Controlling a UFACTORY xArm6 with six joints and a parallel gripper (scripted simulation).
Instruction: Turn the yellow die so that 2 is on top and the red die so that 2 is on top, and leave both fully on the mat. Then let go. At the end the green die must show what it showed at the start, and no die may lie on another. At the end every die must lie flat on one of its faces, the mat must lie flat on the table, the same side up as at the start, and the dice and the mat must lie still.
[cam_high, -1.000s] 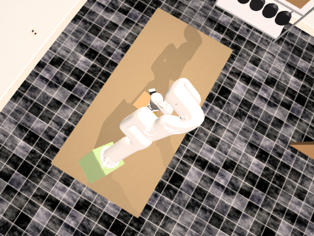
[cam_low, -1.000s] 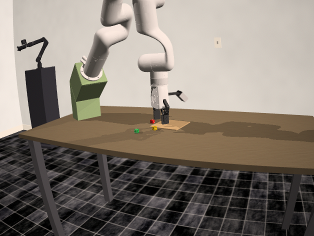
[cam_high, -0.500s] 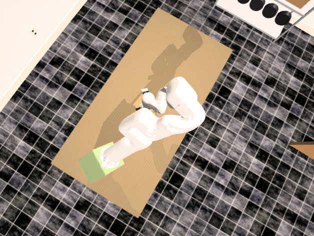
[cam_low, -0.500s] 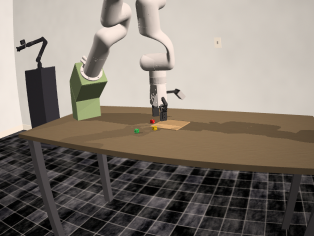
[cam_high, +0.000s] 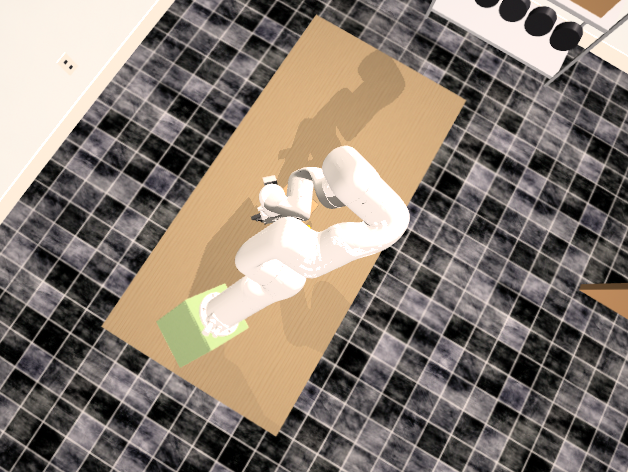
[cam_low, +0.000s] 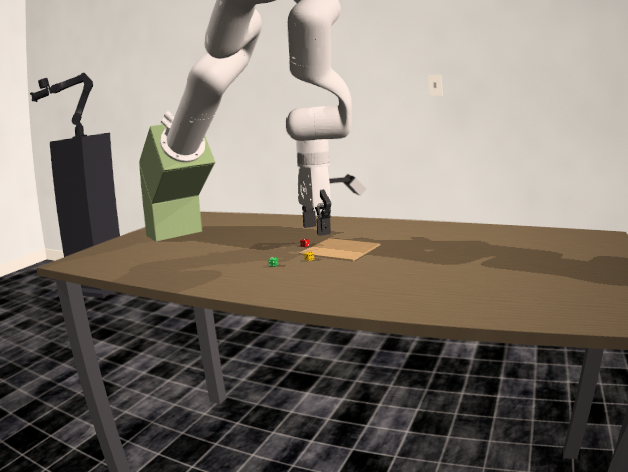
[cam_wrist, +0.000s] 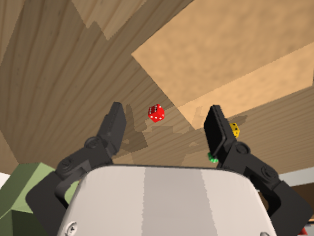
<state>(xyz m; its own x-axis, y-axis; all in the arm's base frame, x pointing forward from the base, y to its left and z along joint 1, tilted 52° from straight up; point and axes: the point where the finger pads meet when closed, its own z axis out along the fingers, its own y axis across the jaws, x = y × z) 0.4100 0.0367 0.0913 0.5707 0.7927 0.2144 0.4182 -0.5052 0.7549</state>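
My hand is 40 mm above the red die, 30 mm past it and 10 mm to the left of it. Round my hand: green die 170 mm to the right, 50 mm behind, 40 mm below; tan mat 60 mm ahead, 40 mm below, 30 mm to the right; yellow die 120 mm to the right, 40 mm below, 10 mm ahead.
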